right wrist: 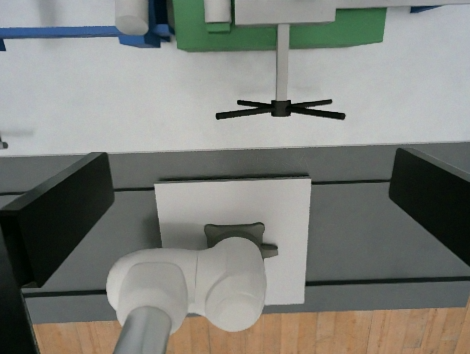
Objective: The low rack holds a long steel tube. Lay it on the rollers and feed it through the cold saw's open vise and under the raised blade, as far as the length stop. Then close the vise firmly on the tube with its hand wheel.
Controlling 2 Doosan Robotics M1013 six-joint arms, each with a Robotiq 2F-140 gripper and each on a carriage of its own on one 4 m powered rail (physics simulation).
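Observation:
The hand wheel (pixel 281 108), a dark hub with black spokes, sits on a grey shaft (pixel 282 62) that runs up to a grey block (pixel 285 11) on the saw's green base (pixel 336 36). The vise jaws and blade cannot be made out. My right gripper (pixel 251 174) is open, its two black fingers wide apart at the left and right of the view, with nothing between them; the wheel appears above the gap. A small grey end (pixel 4 145) shows at the left edge; I cannot tell whether it is the tube. The left gripper and the rack do not show.
A roller (pixel 131 19) on a blue frame (pixel 60 32) stands at upper left, with another pale cylinder (pixel 217 11) beside the grey block. Below lie the grey rail (pixel 370 230), a pale carriage plate (pixel 285 215) and my white arm joints (pixel 235 285). Wooden floor (pixel 350 330) borders the rail.

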